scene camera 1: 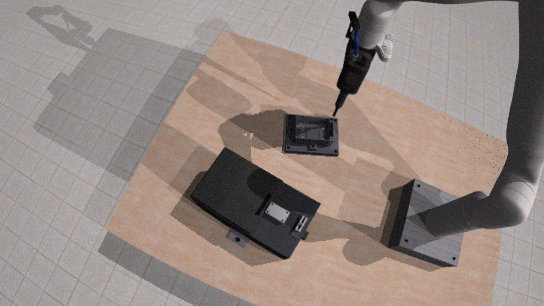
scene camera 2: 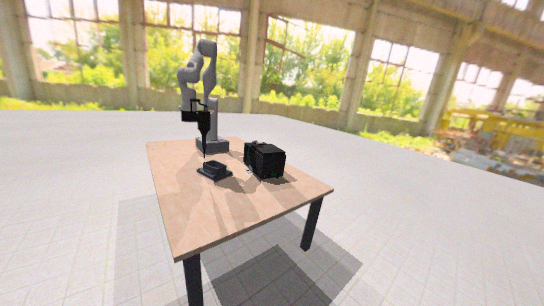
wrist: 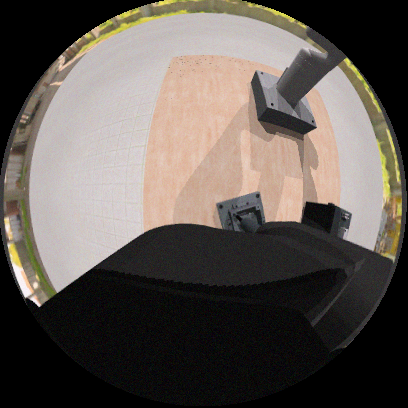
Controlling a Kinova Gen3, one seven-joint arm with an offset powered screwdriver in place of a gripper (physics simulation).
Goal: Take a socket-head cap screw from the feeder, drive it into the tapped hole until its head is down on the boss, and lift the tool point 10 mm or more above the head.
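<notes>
The screwdriver (scene camera 1: 334,115) (scene camera 2: 204,156) (wrist: 241,218) points down, its tip a little above and beside the far right corner of the dark housing as scene camera 1 shows it. It has no fingers. Whether a screw sits on the tip is too small to tell. The housing (scene camera 1: 311,148) (scene camera 2: 215,171) (wrist: 226,206) is a raised open box on a flat plate with corner holes and small bosses. I cannot tell which hole is the tapped one. The black feeder (scene camera 1: 235,182) (scene camera 2: 270,162) (wrist: 319,216) stands apart from the driver. In the wrist view the tool body hides part of the housing and feeder.
The grey robot base block (scene camera 1: 440,242) (scene camera 2: 212,146) (wrist: 280,119) stands on the wooden table (scene camera 1: 320,280) (scene camera 2: 200,227) (wrist: 170,150), with the arm rising from it. A small grey tab (scene camera 1: 238,239) sticks out at the feeder's side. Dark shadows cross the table around the housing.
</notes>
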